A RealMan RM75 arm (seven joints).
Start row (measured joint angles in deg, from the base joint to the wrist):
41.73 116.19 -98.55 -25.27 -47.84 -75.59 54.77
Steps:
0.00 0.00 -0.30 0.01 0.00 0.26 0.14
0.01 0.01 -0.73 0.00 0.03 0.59 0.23
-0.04 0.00 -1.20 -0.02 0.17 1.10 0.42
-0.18 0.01 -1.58 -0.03 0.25 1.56 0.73
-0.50 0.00 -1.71 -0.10 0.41 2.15 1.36
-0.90 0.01 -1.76 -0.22 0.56 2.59 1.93
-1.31 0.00 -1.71 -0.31 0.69 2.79 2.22
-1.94 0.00 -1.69 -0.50 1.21 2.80 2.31
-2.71 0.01 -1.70 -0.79 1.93 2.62 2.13
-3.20 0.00 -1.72 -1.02 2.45 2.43 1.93
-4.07 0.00 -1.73 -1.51 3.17 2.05 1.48
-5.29 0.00 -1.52 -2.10 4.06 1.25 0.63
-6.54 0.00 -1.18 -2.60 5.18 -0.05 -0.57
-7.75 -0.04 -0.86 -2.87 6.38 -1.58 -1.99
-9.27 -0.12 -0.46 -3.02 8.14 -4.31 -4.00
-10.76 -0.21 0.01 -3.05 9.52 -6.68 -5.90
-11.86 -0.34 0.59 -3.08 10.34 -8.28 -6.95
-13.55 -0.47 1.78 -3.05 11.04 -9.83 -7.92
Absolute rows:
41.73 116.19 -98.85 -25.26 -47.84 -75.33 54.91
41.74 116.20 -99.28 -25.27 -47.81 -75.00 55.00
41.69 116.19 -99.75 -25.29 -47.67 -74.49 55.19
41.55 116.20 -100.13 -25.30 -47.59 -74.03 55.50
41.23 116.19 -100.26 -25.37 -47.43 -73.44 56.13
40.83 116.20 -100.31 -25.49 -47.28 -73.00 56.70
40.42 116.19 -100.26 -25.58 -47.15 -72.80 56.99
39.79 116.19 -100.24 -25.77 -46.63 -72.79 57.08
39.02 116.20 -100.25 -26.06 -45.91 -72.97 56.90
38.53 116.19 -100.27 -26.29 -45.39 -73.16 56.70
37.66 116.19 -100.28 -26.78 -44.67 -73.54 56.25
36.44 116.19 -100.07 -27.37 -43.78 -74.34 55.40
35.19 116.19 -99.73 -27.87 -42.66 -75.64 54.20
33.98 116.15 -99.41 -28.14 -41.46 -77.17 52.78
32.46 116.07 -99.01 -28.29 -39.70 -79.90 50.77
30.97 115.98 -98.54 -28.32 -38.32 -82.27 48.87
29.87 115.85 -97.96 -28.35 -37.50 -83.87 47.82
28.18 115.72 -96.77 -28.32 -36.80 -85.42 46.85

